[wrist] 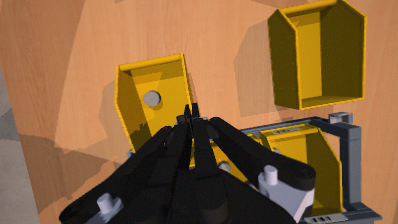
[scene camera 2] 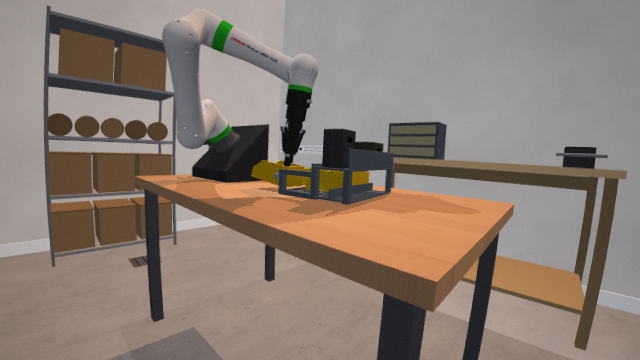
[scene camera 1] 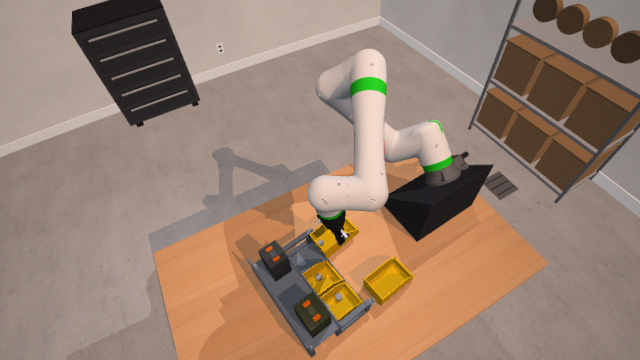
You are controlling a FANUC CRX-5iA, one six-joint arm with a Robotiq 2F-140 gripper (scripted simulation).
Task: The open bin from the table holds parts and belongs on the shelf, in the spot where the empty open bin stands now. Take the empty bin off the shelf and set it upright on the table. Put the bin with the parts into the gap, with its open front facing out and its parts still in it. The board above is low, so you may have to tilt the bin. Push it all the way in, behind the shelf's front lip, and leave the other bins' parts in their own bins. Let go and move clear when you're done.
Scene:
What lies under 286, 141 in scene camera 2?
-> My gripper.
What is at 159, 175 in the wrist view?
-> My gripper.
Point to a grey shelf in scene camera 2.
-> At 359, 160

